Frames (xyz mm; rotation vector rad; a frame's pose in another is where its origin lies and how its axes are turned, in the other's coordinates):
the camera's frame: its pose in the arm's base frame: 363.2 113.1 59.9 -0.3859 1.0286 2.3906
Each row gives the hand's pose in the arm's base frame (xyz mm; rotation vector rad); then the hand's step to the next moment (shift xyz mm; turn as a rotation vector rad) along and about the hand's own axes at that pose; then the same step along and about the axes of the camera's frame.
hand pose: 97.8 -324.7 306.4 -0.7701 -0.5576 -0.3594
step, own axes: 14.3 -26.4 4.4 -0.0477 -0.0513 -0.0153
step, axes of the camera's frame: -14.0 26.3 5.7 0.0389 0.0507 -0.0325
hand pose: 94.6 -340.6 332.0 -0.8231 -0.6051 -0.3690
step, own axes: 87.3 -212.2 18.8 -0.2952 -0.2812 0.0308
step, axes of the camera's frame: -82.0 212.2 35.2 0.2820 0.2848 -0.0810
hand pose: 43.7 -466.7 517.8 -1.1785 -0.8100 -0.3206
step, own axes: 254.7 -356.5 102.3 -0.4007 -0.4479 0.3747
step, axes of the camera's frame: -122.3 307.0 305.3 0.5767 0.3750 0.1684
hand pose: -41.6 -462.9 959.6 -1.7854 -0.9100 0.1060
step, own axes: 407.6 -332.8 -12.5 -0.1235 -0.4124 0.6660
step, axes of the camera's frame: -188.7 19.3 491.0 0.6718 0.0703 0.4155
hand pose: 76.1 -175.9 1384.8 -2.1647 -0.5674 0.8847
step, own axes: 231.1 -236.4 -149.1 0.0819 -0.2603 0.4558
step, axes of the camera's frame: -188.1 -169.4 259.7 0.4327 -0.1176 0.2848
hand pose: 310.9 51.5 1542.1 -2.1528 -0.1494 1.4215
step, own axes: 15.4 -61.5 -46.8 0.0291 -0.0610 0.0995
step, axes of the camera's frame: -50.7 -37.7 47.1 0.0954 -0.0376 0.0628
